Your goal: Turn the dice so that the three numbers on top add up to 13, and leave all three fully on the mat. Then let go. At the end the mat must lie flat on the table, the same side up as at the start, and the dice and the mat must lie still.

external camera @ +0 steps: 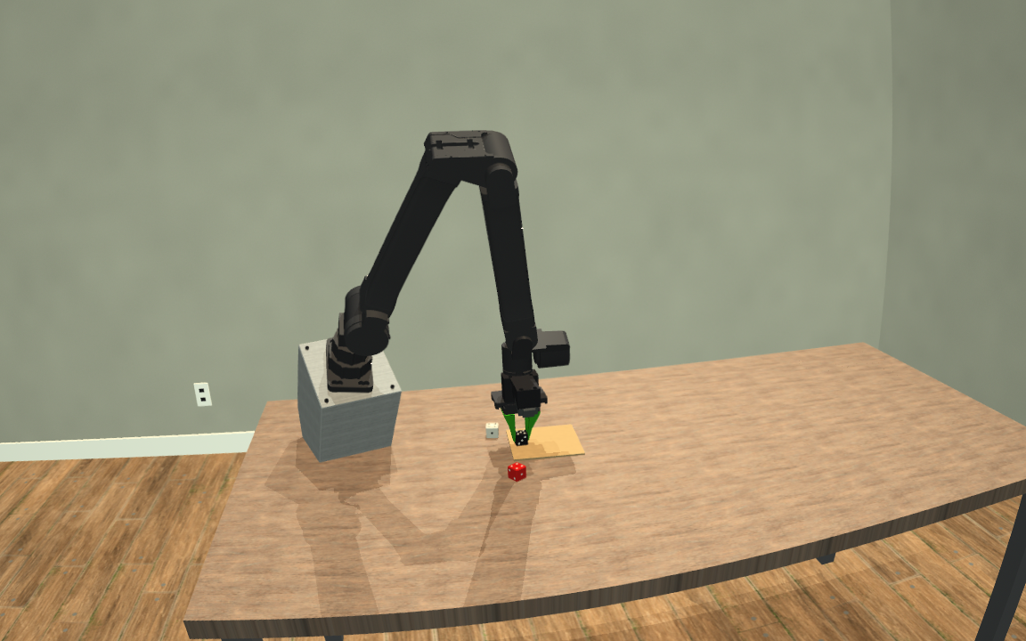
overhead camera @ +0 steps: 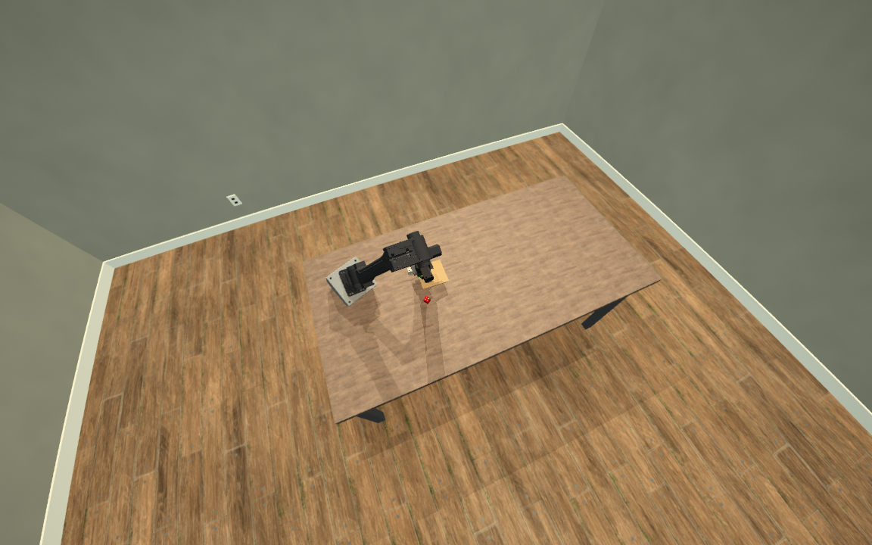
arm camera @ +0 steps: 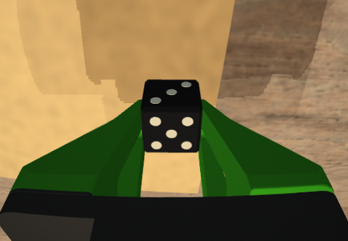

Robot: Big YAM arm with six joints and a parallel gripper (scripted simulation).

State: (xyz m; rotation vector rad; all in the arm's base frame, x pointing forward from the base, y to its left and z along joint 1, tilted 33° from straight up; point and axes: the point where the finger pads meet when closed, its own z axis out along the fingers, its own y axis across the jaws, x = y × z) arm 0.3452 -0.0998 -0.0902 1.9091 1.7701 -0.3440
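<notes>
Right now my hand is right at the black die. The rest, counted from my hand: tan mat 5 cm ahead, 1 cm to the right, 2 cm below; white die 4 cm behind, 6 cm to the left, 1 cm below; red die 5 cm behind, 13 cm to the right, 1 cm below.
</notes>
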